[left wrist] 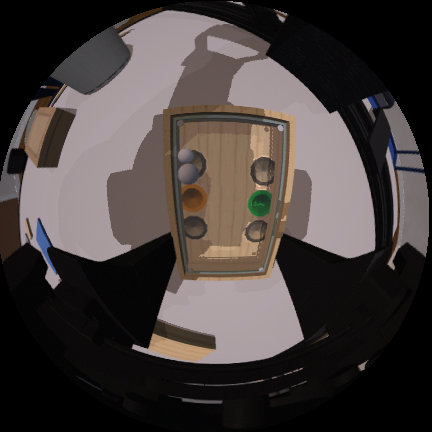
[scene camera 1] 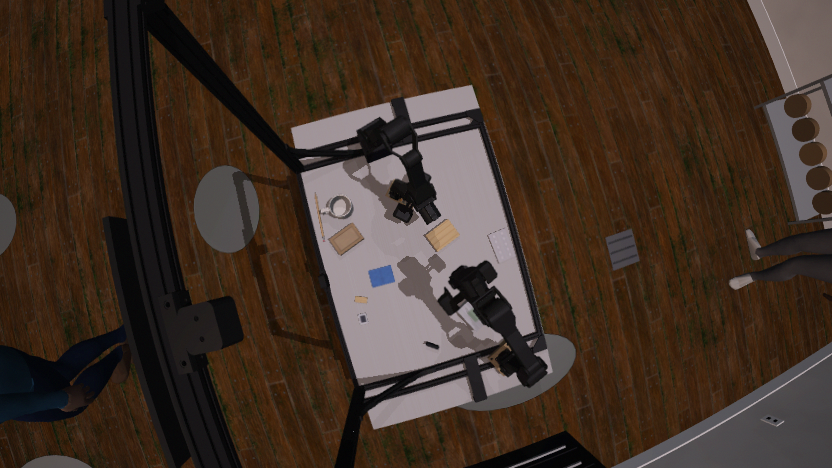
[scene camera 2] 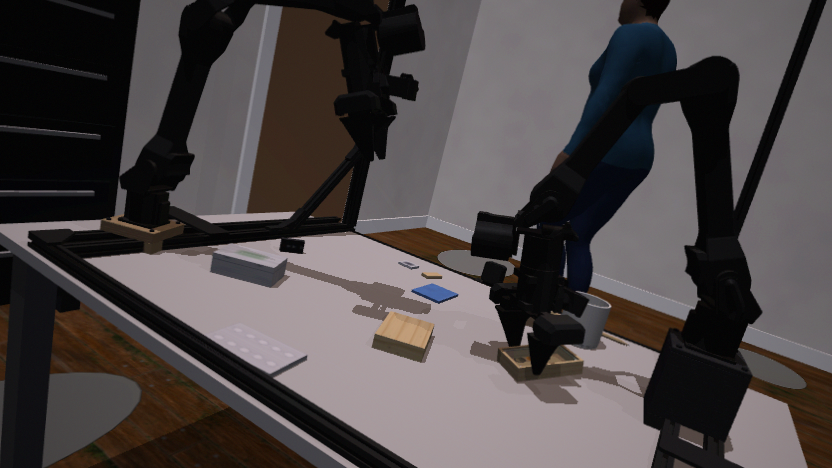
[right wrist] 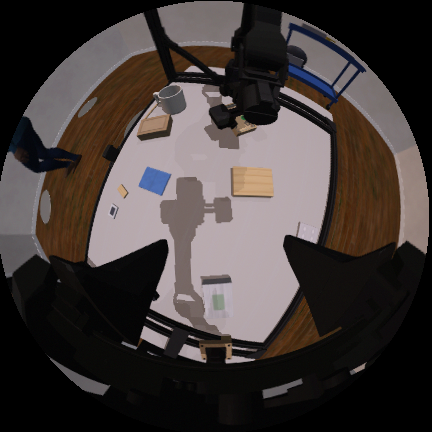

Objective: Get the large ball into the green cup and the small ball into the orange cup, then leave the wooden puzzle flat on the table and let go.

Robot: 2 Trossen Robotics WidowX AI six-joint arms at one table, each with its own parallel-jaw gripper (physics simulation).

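Where they show: left gripper, between the fingertips: (left wrist: 226, 237) (scene camera 2: 524, 363) (right wrist: 241, 124); right gripper, between the fingertips: (scene camera 2: 376, 160) (right wrist: 226, 243); left arm's base, origin of its link: (scene camera 1: 374, 137) (scene camera 2: 707, 349); right arm's base, origin of its link: (scene camera 1: 506, 359) (scene camera 2: 144, 221) (right wrist: 215, 352).
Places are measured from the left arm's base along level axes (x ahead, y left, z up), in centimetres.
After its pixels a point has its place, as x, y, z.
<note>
The wooden puzzle (scene camera 2: 564, 370) {17.3, 3.8, -9.4} (left wrist: 225, 109) {17.8, -0.8, -7.8} is a shallow, glass-topped tray low over the table; whether it touches is unclear. My left gripper (scene camera 2: 525, 356) {23.1, 4.4, -10.5} (left wrist: 226, 237) {23.1, 4.4, -10.5} is shut on its two long sides. In the left wrist view, the large grey ball (left wrist: 188, 174) {21.5, -0.1, -9.2} lies partly over the dark cup at the upper left, against the left wall. The small grey ball (left wrist: 185, 155) {20.8, -1.0, -9.3} lies just above it. The orange cup (left wrist: 193, 198) {22.3, 0.9, -9.0} is below the large ball, and the green cup (left wrist: 260, 203) {20.0, 3.9, -8.9} is at the right; both look empty. My right gripper (scene camera 2: 377, 156) {54.8, 5.8, 13.2} (right wrist: 226, 243) {54.8, 5.8, 13.2} is open, high above the table.
A slatted wooden block (scene camera 1: 442, 234) {40.5, 10.7, -9.8} (scene camera 2: 404, 334) {40.1, 13.1, -9.8} lies near the puzzle. A grey mug (scene camera 1: 340, 206) {16.6, -20.4, -11.2} (right wrist: 172, 100) {21.0, -17.7, -5.4} and brown box (scene camera 1: 346, 238) {28.8, -22.5, -8.6} stand on the mug side. A blue square (scene camera 1: 381, 275) {46.0, -15.8, -11.6}, grey box (scene camera 2: 247, 267) {70.6, 13.2, -9.6} and dotted white pad (scene camera 2: 258, 349) {52.2, 31.1, -11.3} lie farther off.
</note>
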